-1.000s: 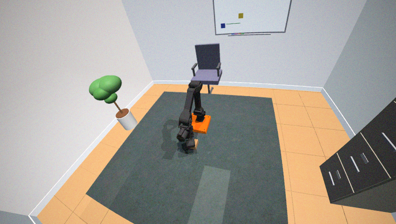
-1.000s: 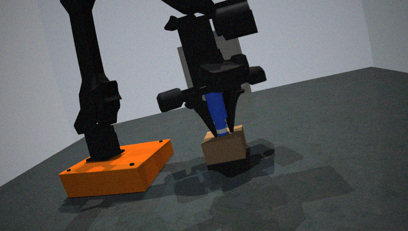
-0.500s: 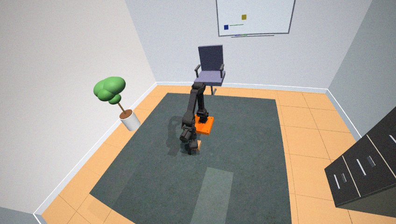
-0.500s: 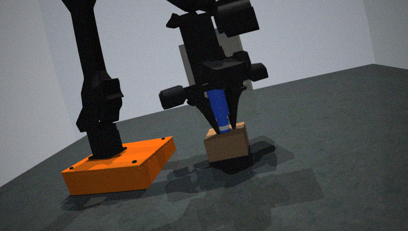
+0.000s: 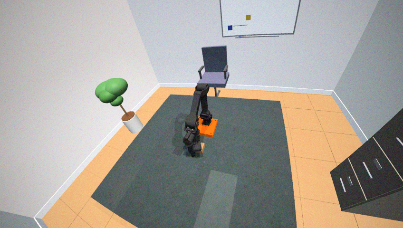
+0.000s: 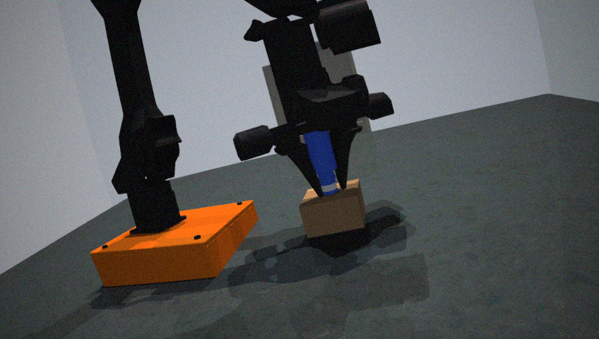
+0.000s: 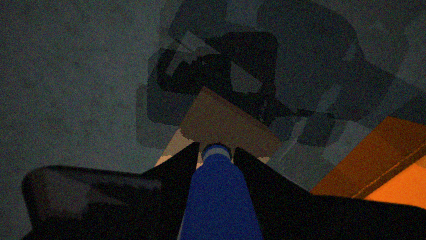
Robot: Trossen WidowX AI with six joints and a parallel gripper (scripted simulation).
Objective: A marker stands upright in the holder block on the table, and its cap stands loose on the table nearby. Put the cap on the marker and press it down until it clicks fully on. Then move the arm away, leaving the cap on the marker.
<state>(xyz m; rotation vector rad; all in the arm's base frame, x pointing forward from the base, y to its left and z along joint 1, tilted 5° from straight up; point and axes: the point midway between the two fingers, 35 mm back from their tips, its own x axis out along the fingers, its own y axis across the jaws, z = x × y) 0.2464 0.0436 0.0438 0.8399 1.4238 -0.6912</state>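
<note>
Right now my gripper tip is 10 mm below the white band. Round my gripper tip: tan holder block 20 mm below; blue cap 50 mm above.
</note>
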